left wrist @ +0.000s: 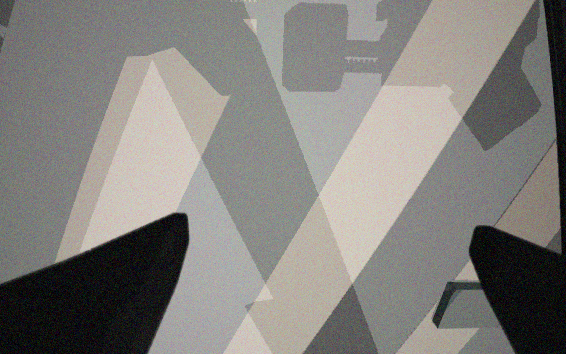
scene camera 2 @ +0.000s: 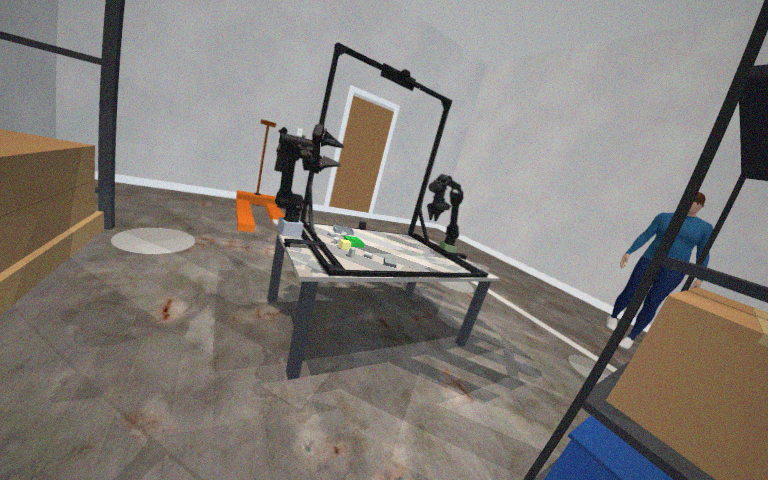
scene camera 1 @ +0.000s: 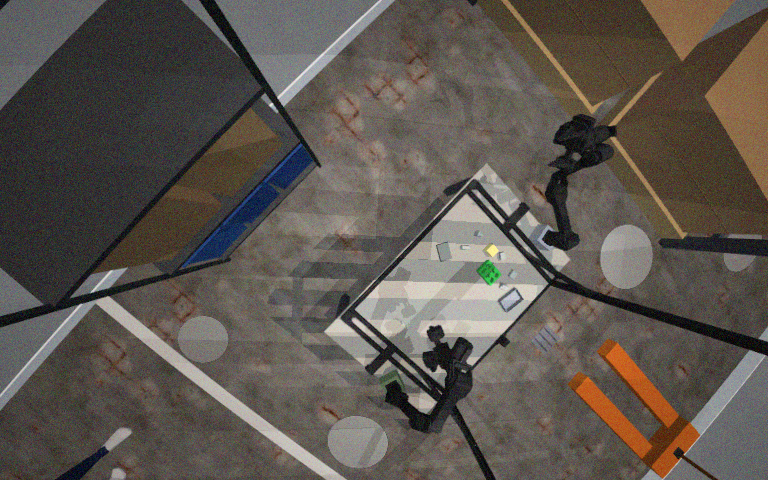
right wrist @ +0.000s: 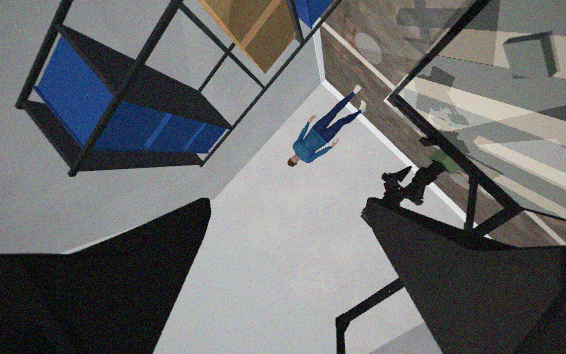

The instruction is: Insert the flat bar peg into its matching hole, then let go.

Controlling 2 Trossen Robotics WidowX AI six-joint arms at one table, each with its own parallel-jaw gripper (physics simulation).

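Observation:
A green board with dark holes lies on the table. Several small grey pieces lie around it, among them a thin light one and a small block. Which is the flat bar peg is too small to tell, and no hole is seen filled. My left gripper is open and empty, pointing down above the table, away from the board. My right gripper is open and empty, raised high and pointing sideways, not at the table. The board does not show in either wrist view.
A yellow block lies beside the board. A grey tray lies near one edge. A grey piece with a dark raised edge lies near the opposite edge. A black frame borders the table, with uprights rising from it.

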